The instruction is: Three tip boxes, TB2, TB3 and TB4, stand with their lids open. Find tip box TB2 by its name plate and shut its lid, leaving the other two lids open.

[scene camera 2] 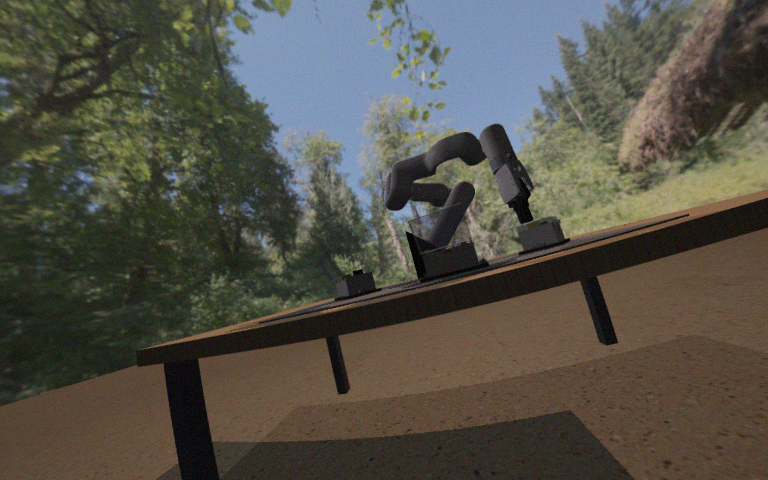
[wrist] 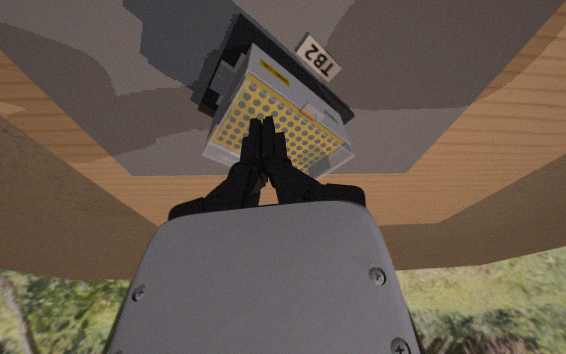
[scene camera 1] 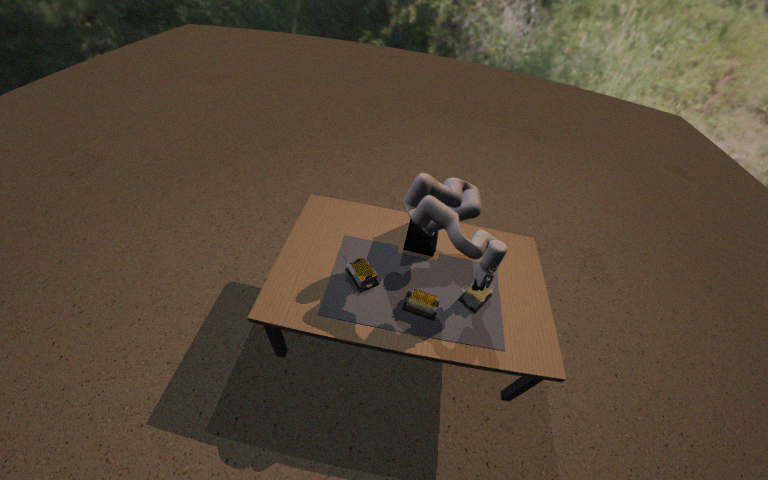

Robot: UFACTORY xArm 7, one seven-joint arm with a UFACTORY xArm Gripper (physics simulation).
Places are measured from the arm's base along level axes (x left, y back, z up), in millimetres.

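Pixels of known places: gripper, between the fingertips: [scene camera 2: 527, 222] [wrist: 265, 132] [scene camera 1: 474, 289].
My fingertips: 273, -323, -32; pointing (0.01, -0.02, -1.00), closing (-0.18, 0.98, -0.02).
Ahead of a thing's pixels: the offset from my fingertips to its top centre, as dx, dy, dz. "*": to the spot under its first point. Level surfaces: height alone.
Tip box TB2 @(+22, +20, -5) [scene camera 1: 477, 298] [scene camera 2: 542, 235] [wrist: 300, 100] stands at the right of the mat, its yellow rack showing. Its name plate @(* -27, +49, -80) [wrist: 318, 57] reads TB2 in the wrist view. Its clear lid @(* +35, +74, -5) [wrist: 341, 159] seems to lie down over the rack; I cannot tell whether it is fully shut. My gripper [scene camera 1: 481, 287] [scene camera 2: 526, 220] [wrist: 265, 132] is shut and empty, its tips at or just above the top of TB2. The middle box [scene camera 1: 421, 302] [scene camera 2: 451, 260] has its clear lid [scene camera 2: 441, 226] standing open. The left box @(-528, -6, -16) [scene camera 1: 362, 273] [scene camera 2: 355, 285] shows its yellow rack; its lid is hard to make out.
The boxes stand on a grey mat @(dz -82) [scene camera 1: 353, 305] on a wooden table @(dz -85) [scene camera 1: 294, 243]. The black arm base [scene camera 1: 420, 240] [scene camera 2: 415, 254] stands behind the middle of the mat. The plates of the middle and left boxes are not readable.
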